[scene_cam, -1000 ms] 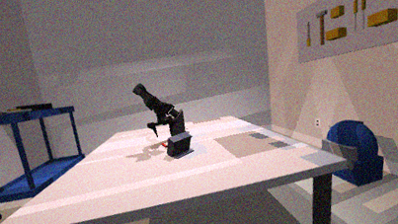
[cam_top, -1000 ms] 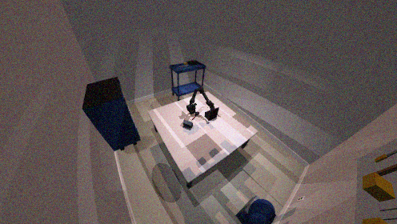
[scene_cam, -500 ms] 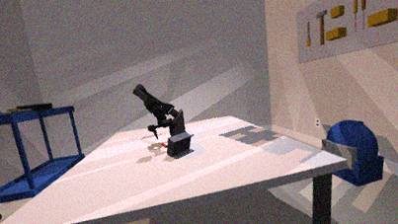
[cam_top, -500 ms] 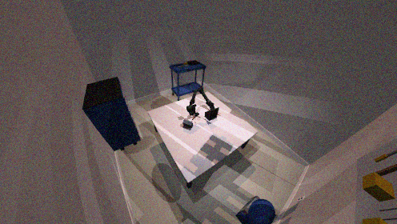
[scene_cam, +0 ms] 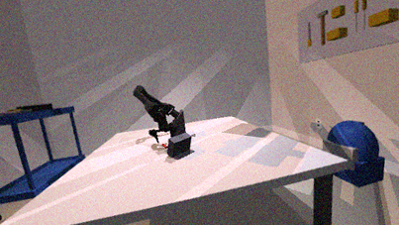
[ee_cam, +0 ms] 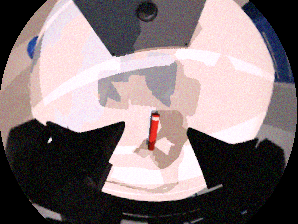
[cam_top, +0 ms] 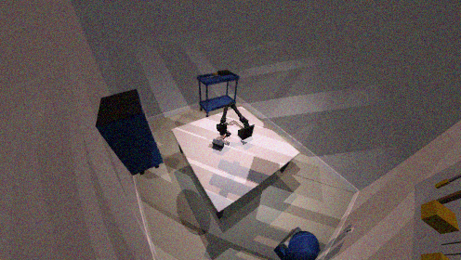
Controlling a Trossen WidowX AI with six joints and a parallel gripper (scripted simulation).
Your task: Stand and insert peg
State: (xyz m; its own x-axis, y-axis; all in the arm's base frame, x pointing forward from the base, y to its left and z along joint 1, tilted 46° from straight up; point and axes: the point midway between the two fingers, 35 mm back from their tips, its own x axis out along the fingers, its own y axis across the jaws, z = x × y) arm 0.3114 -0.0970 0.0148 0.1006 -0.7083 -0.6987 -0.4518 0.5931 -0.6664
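The red peg lies 10 mm behind my gripper tip, 10 mm to the right of it and 30 mm below it. Round my gripper tip: sloped panel (130 mm ahead, 100 mm to the left, 10 mm above).
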